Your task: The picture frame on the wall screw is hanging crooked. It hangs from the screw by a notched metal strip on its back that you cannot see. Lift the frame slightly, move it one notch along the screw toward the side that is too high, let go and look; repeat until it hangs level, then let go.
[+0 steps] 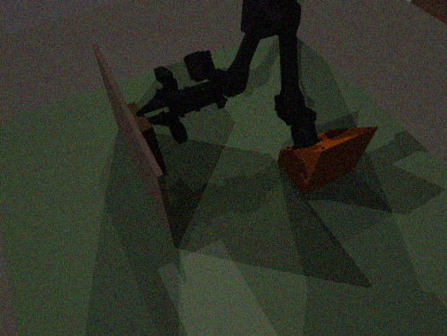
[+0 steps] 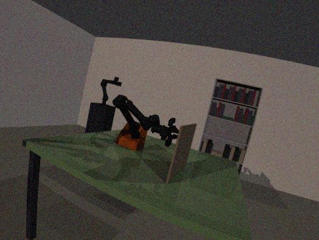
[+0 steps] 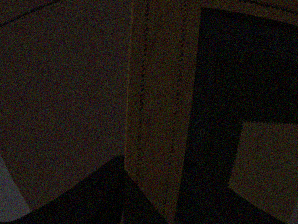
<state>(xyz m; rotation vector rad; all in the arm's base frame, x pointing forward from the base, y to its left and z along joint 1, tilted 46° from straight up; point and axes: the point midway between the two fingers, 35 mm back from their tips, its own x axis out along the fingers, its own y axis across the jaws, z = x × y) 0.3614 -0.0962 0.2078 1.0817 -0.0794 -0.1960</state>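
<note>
My gripper tip is 5 cm above the picture frame, 2 cm to the right of it and 1 cm short of it. Also, from my gripper tip: wall panel 7 cm below, 2 cm ahead.
</note>
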